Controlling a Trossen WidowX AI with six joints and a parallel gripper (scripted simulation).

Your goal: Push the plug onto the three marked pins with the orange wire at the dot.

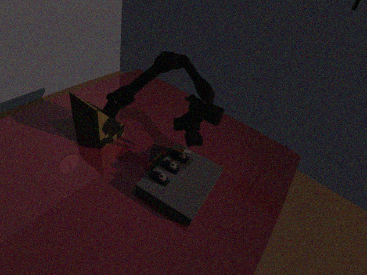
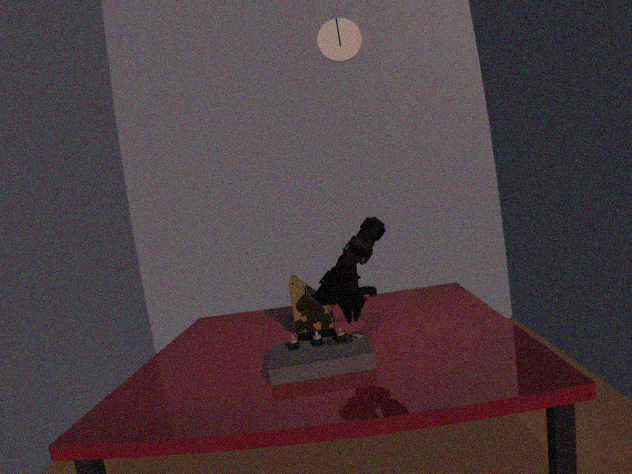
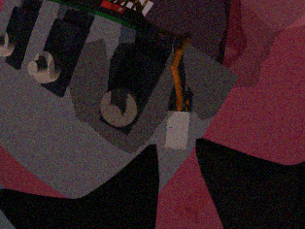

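Now: gripper tip 40 mm past the red mark, 90 mm to the left of it and 20 mm above it. Round my gripper tip: grey holder: 120 mm ahead, 100 mm to the right, 70 mm below.
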